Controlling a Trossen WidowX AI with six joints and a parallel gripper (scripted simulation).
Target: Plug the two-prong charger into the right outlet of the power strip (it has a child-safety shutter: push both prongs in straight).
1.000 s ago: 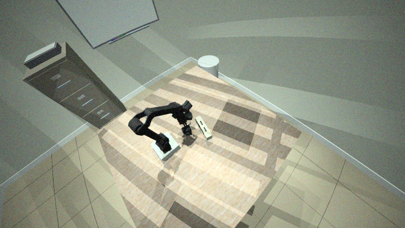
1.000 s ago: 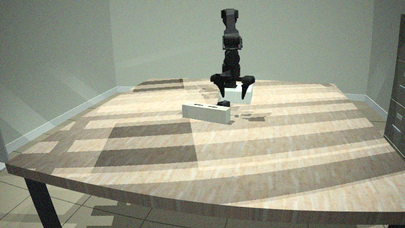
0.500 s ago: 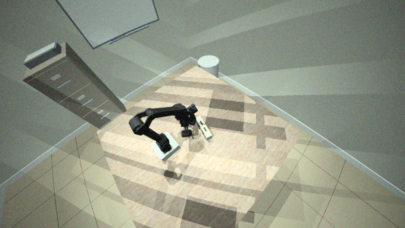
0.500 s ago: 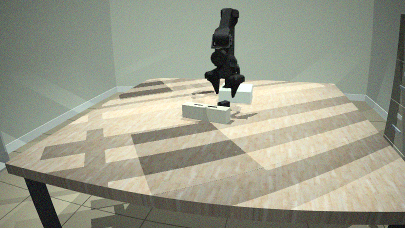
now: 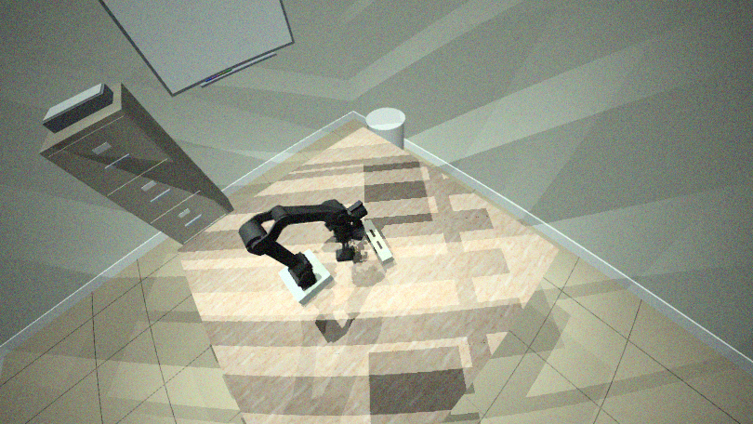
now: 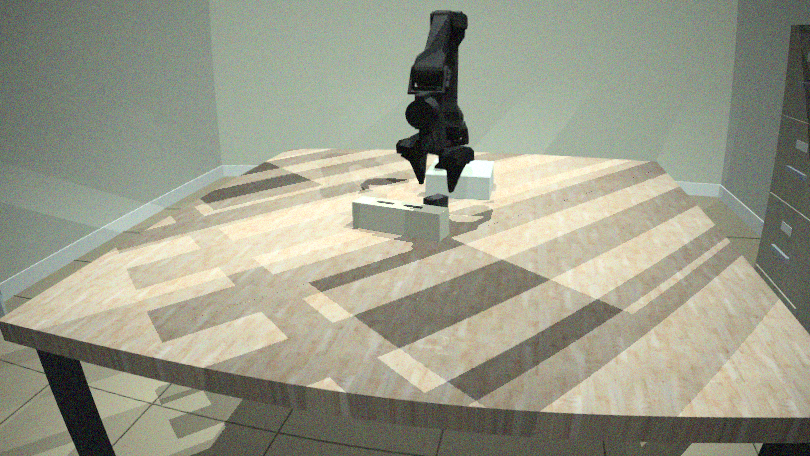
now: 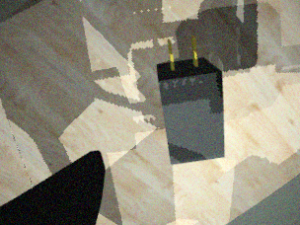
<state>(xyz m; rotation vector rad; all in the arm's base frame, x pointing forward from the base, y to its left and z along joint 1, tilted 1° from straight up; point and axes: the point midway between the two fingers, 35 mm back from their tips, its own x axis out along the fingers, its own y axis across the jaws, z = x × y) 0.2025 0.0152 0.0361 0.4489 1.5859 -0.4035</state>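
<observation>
Right now my gripper tip is 10 mm short of the charger, 10 mm to the left of it and 40 mm above it.
</observation>
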